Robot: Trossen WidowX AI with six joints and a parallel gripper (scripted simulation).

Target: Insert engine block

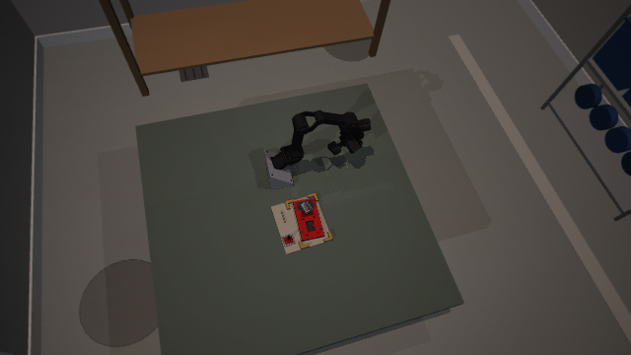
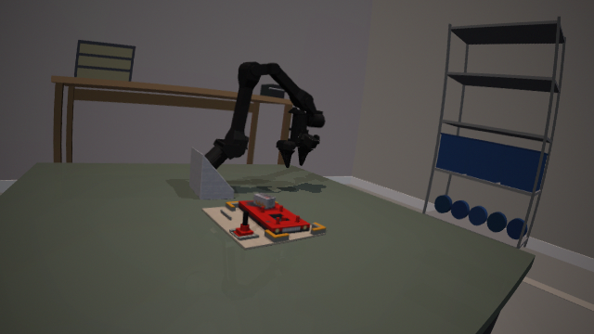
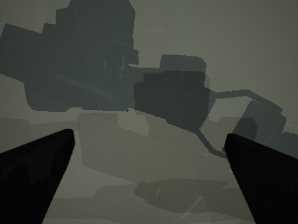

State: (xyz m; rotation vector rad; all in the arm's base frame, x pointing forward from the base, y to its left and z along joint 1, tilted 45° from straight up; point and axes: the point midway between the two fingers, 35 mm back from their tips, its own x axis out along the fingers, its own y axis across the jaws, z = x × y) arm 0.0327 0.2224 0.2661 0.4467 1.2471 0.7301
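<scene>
Right now the grey engine block is 21 cm ahead of my gripper tip, 28 cm to the right of it and 5 cm below it. From my gripper tip the other things lie so: small post (32 cm ahead, 42 cm to the right, 5 cm below).
</scene>
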